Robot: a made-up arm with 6 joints. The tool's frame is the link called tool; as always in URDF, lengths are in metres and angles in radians. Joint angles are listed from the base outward.
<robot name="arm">
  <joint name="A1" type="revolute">
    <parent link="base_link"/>
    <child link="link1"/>
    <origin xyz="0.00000 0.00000 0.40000" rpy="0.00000 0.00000 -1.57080"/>
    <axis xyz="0 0 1"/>
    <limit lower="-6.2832" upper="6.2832"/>
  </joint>
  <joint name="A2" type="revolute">
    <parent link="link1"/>
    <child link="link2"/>
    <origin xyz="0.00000 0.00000 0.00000" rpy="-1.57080 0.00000 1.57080"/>
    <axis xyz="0 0 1"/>
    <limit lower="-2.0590" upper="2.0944"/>
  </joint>
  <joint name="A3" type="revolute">
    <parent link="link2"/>
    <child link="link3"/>
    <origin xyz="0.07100 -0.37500 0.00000" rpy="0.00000 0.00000 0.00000"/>
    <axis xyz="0 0 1"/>
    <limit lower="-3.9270" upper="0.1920"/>
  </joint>
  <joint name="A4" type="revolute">
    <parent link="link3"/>
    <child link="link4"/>
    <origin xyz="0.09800 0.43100 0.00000" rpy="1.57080 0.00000 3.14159"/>
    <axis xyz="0 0 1"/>
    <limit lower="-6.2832" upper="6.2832"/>
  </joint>
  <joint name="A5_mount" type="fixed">
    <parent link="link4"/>
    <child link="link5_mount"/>
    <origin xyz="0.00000 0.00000 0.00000" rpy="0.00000 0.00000 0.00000"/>
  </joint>
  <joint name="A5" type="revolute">
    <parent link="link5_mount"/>
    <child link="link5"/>
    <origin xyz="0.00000 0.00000 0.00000" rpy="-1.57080 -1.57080 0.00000"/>
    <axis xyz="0 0 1"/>
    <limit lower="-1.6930" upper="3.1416"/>
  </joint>
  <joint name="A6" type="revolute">
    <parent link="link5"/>
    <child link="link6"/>
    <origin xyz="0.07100 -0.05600 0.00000" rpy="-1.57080 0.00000 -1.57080"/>
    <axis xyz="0 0 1"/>
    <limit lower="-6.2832" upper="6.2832"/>
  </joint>
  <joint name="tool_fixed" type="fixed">
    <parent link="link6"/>
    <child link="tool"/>
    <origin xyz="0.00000 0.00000 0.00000" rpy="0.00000 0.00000 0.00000"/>
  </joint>
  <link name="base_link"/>
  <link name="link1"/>
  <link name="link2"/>
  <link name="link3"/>
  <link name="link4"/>
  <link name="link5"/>
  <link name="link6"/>
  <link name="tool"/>
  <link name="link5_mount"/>
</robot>
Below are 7 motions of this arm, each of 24 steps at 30 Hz.
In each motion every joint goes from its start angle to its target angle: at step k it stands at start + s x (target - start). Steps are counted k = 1, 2, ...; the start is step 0. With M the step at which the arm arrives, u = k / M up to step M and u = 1 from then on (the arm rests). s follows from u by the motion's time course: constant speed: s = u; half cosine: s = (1 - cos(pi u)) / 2; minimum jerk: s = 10 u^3 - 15 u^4 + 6 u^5.
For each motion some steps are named. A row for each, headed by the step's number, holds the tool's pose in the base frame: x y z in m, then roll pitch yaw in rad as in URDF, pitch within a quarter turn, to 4 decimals.
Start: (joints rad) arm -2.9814 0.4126 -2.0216 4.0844 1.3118 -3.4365
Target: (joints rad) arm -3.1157 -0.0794 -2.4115 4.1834 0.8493 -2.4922
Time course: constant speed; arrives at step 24
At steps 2, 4, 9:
2: -0.6888 -0.0610 0.9070 -0.9256 -0.2370 0.2608
4: -0.6635 -0.0519 0.9488 -0.9299 -0.1228 0.3292
9: -0.5878 -0.0306 1.0464 -0.8885 0.1559 0.5051

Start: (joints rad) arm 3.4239 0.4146 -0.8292 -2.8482 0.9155 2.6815
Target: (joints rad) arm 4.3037 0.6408 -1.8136 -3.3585 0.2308 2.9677
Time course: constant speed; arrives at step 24
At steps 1, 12, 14, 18, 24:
1: -0.5226 -0.1670 0.2946 2.2414 -1.1608 -2.0976
12: -0.5133 -0.4526 0.3867 2.1990 -1.2184 -1.4681
14: -0.4928 -0.5028 0.4065 2.1722 -1.2160 -1.3449
18: -0.4361 -0.5962 0.4482 2.1106 -1.2009 -1.1026
24: -0.3165 -0.7101 0.5152 2.0125 -1.1584 -0.7675

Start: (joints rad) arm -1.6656 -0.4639 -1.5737 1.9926 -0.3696 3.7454
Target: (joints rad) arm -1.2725 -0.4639 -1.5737 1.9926 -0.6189 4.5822
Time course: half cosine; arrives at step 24
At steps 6, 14, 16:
6: -0.0833 -0.2867 1.0390 0.7835 -1.1813 0.3277
14: -0.0330 -0.2901 1.0328 -0.6092 -1.3177 1.8603
16: -0.0205 -0.2894 1.0313 -0.9151 -1.2557 2.1971

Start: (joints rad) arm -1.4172 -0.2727 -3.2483 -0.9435 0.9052 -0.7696
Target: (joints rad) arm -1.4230 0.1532 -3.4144 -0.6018 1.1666 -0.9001
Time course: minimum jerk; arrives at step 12
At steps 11, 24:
11: -0.0238 -0.0066 1.2593 0.9251 -0.6393 -0.0677
24: -0.0235 -0.0081 1.2591 0.9285 -0.6388 -0.0682

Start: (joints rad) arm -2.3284 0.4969 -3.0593 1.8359 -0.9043 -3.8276
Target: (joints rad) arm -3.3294 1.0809 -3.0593 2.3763 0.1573 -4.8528
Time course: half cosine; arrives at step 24
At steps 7, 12, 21, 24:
7: -0.4636 -0.2279 1.0542 1.1135 0.0374 -1.7012
12: -0.6328 -0.1340 0.9653 1.0499 0.4065 -1.8419
21: -0.7827 0.1519 0.7923 0.8176 0.7746 -2.2062
24: -0.7863 0.1806 0.7766 0.7872 0.7931 -2.2508

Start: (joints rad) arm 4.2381 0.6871 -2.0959 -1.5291 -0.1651 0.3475
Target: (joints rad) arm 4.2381 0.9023 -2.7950 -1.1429 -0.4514 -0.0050
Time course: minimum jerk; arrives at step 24
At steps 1, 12, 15, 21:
1: -0.3033 -0.7373 0.6652 1.7373 -0.4103 -0.3741
12: -0.2952 -0.7345 0.7655 1.4132 -0.3673 -0.1144
15: -0.2870 -0.7210 0.8063 1.2638 -0.3105 -0.0088
21: -0.2743 -0.6965 0.8482 1.0952 -0.2199 0.0939

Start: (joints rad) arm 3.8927 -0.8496 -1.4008 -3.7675 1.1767 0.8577
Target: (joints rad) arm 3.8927 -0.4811 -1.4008 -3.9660 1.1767 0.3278
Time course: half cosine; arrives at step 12
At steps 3, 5, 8, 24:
3: -0.0675 -0.0997 1.1196 -0.5981 0.1388 -1.9841
5: -0.1100 -0.1415 1.1064 -0.6200 0.1612 -2.1083
8: -0.1796 -0.2099 1.0728 -0.6901 0.1884 -2.3123
24: -0.2233 -0.2528 1.0432 -0.7554 0.1936 -2.4397

